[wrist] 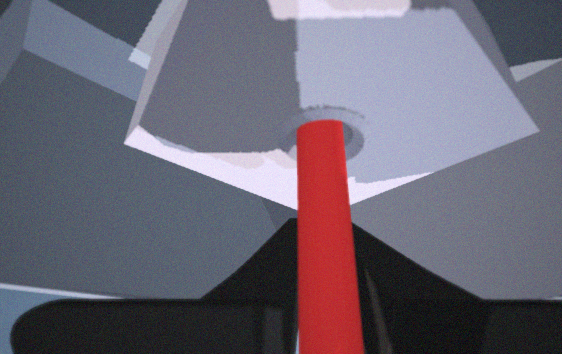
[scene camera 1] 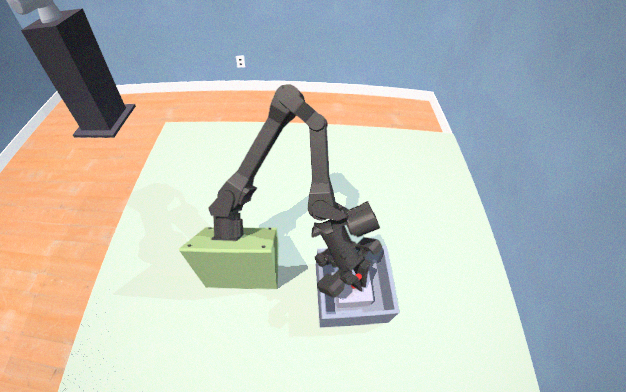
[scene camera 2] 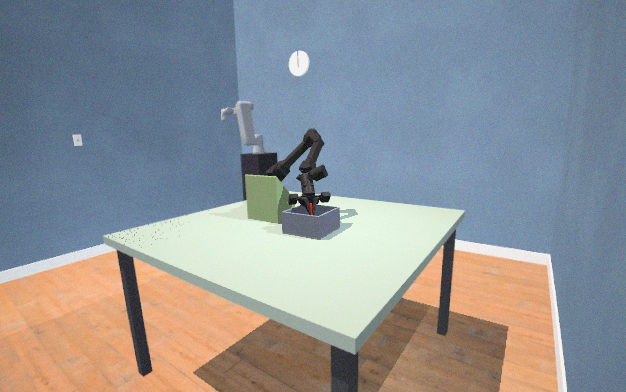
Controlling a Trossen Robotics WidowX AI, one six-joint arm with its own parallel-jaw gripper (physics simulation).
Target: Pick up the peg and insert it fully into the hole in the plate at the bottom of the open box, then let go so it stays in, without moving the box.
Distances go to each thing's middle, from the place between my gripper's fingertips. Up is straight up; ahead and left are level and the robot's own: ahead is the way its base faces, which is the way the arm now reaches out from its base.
Labels:
Right now the red peg (wrist: pixel 328 302) is 20 mm to the left of my hand, 20 mm behind it and 10 mm above it. Round my hand: grey-blue box (scene camera 1: pixel 384 308) (30 mm below, 20 mm to the left, 20 mm behind); then pale plate (scene camera 1: pixel 349 297) (40 mm below, 20 mm to the left, 20 mm behind).

